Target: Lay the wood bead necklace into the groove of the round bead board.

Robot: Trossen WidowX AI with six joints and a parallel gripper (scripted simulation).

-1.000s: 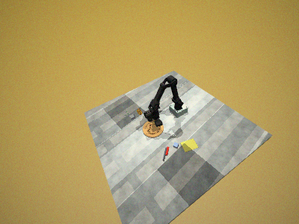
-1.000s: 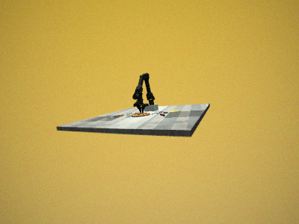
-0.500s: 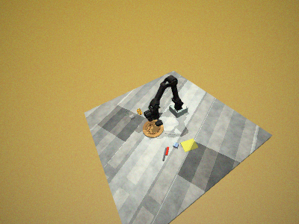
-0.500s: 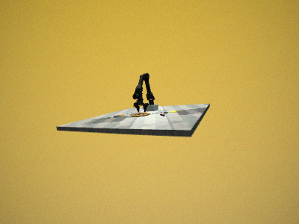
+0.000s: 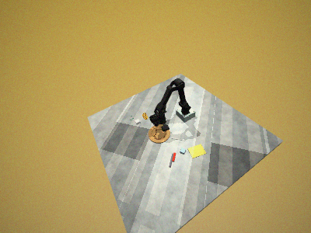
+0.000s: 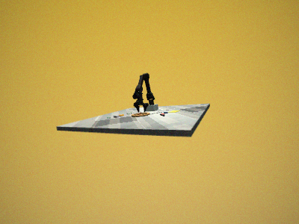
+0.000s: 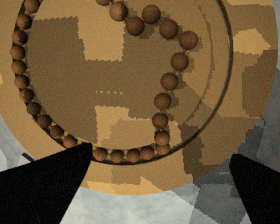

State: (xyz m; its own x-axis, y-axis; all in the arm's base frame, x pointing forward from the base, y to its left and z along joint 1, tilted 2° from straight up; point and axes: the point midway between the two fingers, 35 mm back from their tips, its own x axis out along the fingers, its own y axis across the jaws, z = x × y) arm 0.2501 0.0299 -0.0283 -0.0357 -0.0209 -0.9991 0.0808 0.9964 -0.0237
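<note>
Right now my gripper tip is 60 mm short of the round bead board, 30 mm to the right of it and 10 mm above it. Round my gripper tip: thin grey stick 160 mm to the left, 70 mm behind, 20 mm below; small blue block 280 mm to the left, 50 mm behind, 10 mm below; grey piece 200 mm to the right, 200 mm ahead, 10 mm below.
</note>
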